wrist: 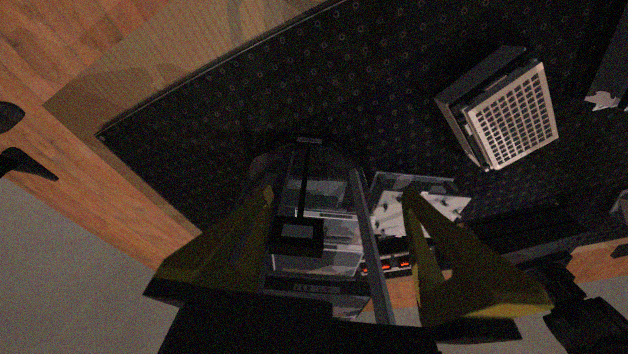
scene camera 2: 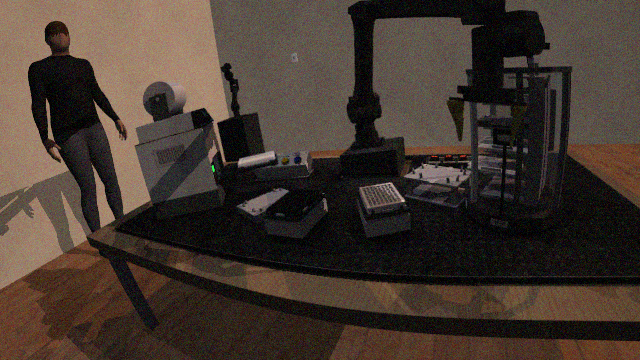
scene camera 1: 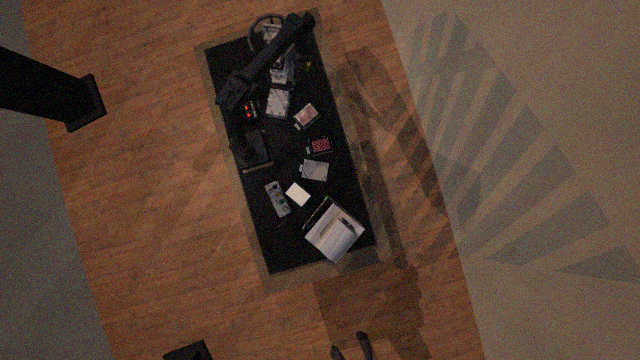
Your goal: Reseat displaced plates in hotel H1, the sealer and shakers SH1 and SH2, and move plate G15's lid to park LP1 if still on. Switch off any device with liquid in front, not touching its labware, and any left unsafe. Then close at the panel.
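Where they show: gripper, fingertip midpoint: (wrist: 334, 190) (scene camera 2: 485, 144) (scene camera 1: 307, 63); arm's base, origin of the base link: (wrist: 534, 265) (scene camera 2: 368, 145) (scene camera 1: 248, 153).
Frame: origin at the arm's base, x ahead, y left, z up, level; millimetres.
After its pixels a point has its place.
My gripper (scene camera 2: 487, 137) @(y 297, x 539, z 121 mm) (wrist: 334, 190) @(y 297, x 539, z 121 mm) is open and empty, its yellow fingers apart at the upper part of the clear plate hotel (scene camera 2: 566, 110) @(y 484, x 500, z 171 mm) (wrist: 372, 250) @(y 298, x 438, z 113 mm). Several plates show stacked inside the hotel; their seating and labels are unclear. A pale gridded plate (scene camera 2: 382, 196) @(y 84, x 436, z -13 mm) (wrist: 515, 120) @(y 76, x 430, z -17 mm) (scene camera 1: 306, 114) @(y 80, x 427, z -11 mm) lies on a grey block device and looks slightly turned on it in the wrist view. A dark-topped block device (scene camera 2: 295, 215) @(y -103, x 503, z -21 mm) (scene camera 1: 321, 145) @(y -135, x 436, z -18 mm) stands beside it. The sealer-like machine (scene camera 2: 175, 155) @(y -530, x 396, z 129 mm) (scene camera 1: 335, 240) @(y -585, x 305, z 373 mm) has a roll on top and a green light. A button panel (scene camera 2: 297, 162) @(y -255, x 75, z -19 mm) (scene camera 1: 277, 198) @(y -329, x 52, z -11 mm) stands near the far edge. No liquid can be made out.
A white pegged platform (scene camera 2: 440, 173) @(y 235, x 287, z -20 mm) (wrist: 392, 215) @(y 268, x 315, z -20 mm) (scene camera 1: 277, 102) @(y 229, x 290, z -20 mm) stands beside the hotel, with red displays (scene camera 2: 448, 158) @(y 282, x 115, z -32 mm) (wrist: 387, 265) @(y 327, x 112, z -28 mm) (scene camera 1: 249, 110) @(y 273, x 109, z -32 mm) behind it. A lower pale platform (scene camera 2: 262, 201) @(y -276, x 344, z -55 mm) (scene camera 1: 315, 170) @(y -261, x 339, z -56 mm) and a white square (scene camera 1: 298, 194) @(y -357, x 190, z 41 mm) lie toward the sealer. A person (scene camera 2: 65, 95) stands beyond the table.
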